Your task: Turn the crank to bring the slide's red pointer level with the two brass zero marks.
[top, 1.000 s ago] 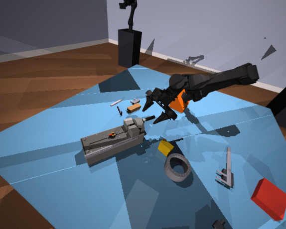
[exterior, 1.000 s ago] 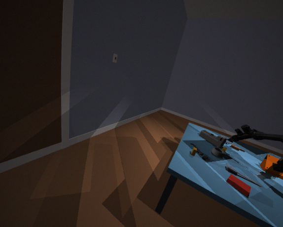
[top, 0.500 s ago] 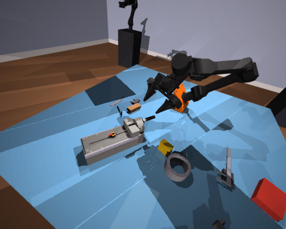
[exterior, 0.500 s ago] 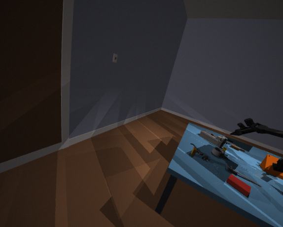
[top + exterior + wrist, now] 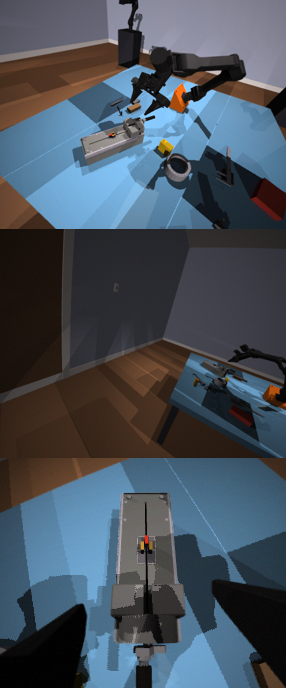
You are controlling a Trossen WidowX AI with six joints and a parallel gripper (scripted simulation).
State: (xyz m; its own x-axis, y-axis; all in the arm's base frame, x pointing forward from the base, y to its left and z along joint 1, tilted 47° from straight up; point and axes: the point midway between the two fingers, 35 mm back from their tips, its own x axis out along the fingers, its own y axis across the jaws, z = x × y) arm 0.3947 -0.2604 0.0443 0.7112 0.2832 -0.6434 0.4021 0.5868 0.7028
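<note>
My gripper tip is now 8 cm above the dark crank handle, 6 cm past it and 5 cm to the right of it. The rest, counted from my gripper tip: yellow block 17 cm below, 16 cm to the left, 1 cm behind; then red pointer 12 cm below, 10 cm ahead, 7 cm to the right; then brown block 20 cm behind, 19 cm below, 11 cm to the right.
</note>
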